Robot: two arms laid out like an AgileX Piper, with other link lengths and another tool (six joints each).
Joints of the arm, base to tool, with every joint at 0 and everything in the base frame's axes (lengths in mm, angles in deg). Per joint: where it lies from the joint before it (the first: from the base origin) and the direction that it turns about. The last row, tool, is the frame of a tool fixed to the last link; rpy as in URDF.
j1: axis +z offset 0 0 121.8
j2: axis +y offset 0 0 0
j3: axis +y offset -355.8 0 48.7
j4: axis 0.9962 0 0.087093 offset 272.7 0 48.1
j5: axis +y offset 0 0 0
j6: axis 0.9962 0 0.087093 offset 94.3 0 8.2
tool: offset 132.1 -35 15.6 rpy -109.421 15.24 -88.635
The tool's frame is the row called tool.
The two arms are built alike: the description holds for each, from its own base.
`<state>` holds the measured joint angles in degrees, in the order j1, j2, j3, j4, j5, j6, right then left.
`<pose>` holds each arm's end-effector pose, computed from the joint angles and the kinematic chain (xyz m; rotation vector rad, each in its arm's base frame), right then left.
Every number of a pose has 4 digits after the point. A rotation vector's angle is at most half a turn.
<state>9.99 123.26 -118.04 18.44 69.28 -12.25 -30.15 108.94 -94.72 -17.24 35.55 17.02</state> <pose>0.5870 0.1384 0.2066 -2.2195 1.9375 0.4655 0.4795 -0.3639 0.2735 -0.9555 2.7005 -0.4749</pose>
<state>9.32 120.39 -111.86 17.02 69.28 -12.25 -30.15 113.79 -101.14 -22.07 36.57 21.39</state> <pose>0.5645 0.1223 0.1965 -2.2382 1.9972 0.4981 0.4973 -0.3874 0.2728 -0.9034 2.7203 -0.5399</pose>
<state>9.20 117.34 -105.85 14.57 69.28 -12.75 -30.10 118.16 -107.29 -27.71 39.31 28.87</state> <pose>0.5402 0.1081 0.1889 -2.2874 2.0435 0.5031 0.5049 -0.4091 0.2701 -0.7777 2.7581 -0.5848</pose>
